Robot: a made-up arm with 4 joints. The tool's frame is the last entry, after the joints.
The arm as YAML. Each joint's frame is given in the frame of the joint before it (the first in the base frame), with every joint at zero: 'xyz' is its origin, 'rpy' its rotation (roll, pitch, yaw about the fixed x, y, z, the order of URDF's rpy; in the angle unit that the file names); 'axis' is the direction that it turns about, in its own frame. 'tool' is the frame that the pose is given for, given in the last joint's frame.
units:
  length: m
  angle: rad
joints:
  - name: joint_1
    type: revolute
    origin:
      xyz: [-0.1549, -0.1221, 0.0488]
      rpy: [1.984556, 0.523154, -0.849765]
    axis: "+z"
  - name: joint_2
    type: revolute
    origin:
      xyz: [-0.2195, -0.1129, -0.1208]
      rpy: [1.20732, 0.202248, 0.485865]
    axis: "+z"
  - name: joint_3
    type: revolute
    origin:
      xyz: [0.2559, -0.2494, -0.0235]
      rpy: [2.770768, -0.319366, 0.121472]
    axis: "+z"
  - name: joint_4
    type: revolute
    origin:
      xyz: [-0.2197, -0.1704, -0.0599]
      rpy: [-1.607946, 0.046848, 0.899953]
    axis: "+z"
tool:
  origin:
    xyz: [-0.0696, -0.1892, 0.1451]
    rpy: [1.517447, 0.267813, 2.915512]
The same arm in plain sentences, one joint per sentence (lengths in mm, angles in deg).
The arm has four revolute joints in a row. What follows holds with every joint at zero, and every direction is one of the base frame's. The first joint sits 154.9 mm along -x and 122.1 mm along -y and 48.8 mm along +z from the base frame's origin and rotates about the direction (-0.820317, -0.45361, -0.348307). The second joint sits 26.4 mm along -x and 266.4 mm along +y and 62.2 mm along +z from the first joint and rotates about -z. The third joint sits 356.3 mm along +x and 27.6 mm along -y and 23.5 mm along +z from the second joint and rotates about the direction (0.4643, -0.0371, 0.8849). The fourth joint sits 265.7 mm along -x and 68.8 mm along +y and 74.6 mm along +z from the third joint and rotates about +y. The tool frame, which is the frame that the pose is given for, sits 35.6 mm along +x and 145.1 mm along +y and 198.4 mm along +z from the fourth joint; its axes are the base frame's turned by roll 172.20, pitch -16.78 and yaw -163.96 deg (as in URDF: about the fixed x, then y, then z).
